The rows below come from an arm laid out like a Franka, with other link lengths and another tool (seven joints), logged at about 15 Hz.
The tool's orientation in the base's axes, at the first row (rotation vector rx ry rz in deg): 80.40, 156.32, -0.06
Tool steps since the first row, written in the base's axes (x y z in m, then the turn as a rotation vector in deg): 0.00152, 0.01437, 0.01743, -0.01, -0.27, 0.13; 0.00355, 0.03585, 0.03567, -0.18, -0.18, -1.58; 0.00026, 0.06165, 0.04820, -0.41, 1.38, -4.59; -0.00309, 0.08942, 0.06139, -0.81, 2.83, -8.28; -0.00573, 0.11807, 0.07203, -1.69, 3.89, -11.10; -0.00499, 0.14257, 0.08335, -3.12, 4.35, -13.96; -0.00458, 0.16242, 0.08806, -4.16, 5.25, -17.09; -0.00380, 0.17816, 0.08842, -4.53, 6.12, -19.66
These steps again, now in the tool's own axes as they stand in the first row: 0.00965, 0.01018, -0.01778, -0.22, -0.16, -0.12; 0.02472, 0.02493, -0.03657, 0.06, -0.30, 1.57; 0.04676, 0.03769, -0.05016, 1.66, 0.32, 4.50; 0.07040, 0.05157, -0.06449, 3.31, 0.72, 8.11; 0.09450, 0.06646, -0.07625, 4.87, 0.53, 10.83; 0.11323, 0.08170, -0.08833, 6.26, -0.46, 13.57; 0.12881, 0.09374, -0.09368, 7.80, -0.89, 16.59; 0.14112, 0.10355, -0.09453, 8.89, -0.77, 19.10
